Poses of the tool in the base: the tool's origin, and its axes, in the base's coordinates. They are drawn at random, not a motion.
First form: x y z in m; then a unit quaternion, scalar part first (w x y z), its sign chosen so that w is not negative.
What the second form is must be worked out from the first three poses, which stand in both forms.
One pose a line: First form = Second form
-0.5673, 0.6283, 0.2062, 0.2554, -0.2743, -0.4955, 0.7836 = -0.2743, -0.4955, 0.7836, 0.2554, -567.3, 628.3, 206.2
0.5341, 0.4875, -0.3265, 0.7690, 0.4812, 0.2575, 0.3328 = 0.4812, 0.2575, 0.3328, 0.7690, 534.1, 487.5, -326.5
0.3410, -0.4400, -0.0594, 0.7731, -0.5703, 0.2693, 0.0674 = -0.5703, 0.2693, 0.0674, 0.7731, 341.0, -440.0, -59.4
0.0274, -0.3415, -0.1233, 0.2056, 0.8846, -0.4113, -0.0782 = 0.8846, -0.4113, -0.0782, 0.2056, 27.4, -341.5, -123.3
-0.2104, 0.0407, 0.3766, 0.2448, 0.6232, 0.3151, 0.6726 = 0.6232, 0.3151, 0.6726, 0.2448, -210.4, 40.7, 376.6
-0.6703, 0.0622, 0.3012, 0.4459, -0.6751, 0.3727, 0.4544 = -0.6751, 0.3727, 0.4544, 0.4459, -670.3, 62.2, 301.2
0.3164, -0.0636, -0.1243, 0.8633, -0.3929, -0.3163, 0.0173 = -0.3929, -0.3163, 0.0173, 0.8633, 316.4, -63.6, -124.3
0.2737, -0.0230, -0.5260, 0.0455, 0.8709, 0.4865, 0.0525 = 0.8709, 0.4865, 0.0525, 0.0455, 273.7, -23.0, -526.0
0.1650, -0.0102, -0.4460, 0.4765, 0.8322, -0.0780, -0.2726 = 0.8322, -0.0780, -0.2726, 0.4765, 165.0, -10.2, -446.0
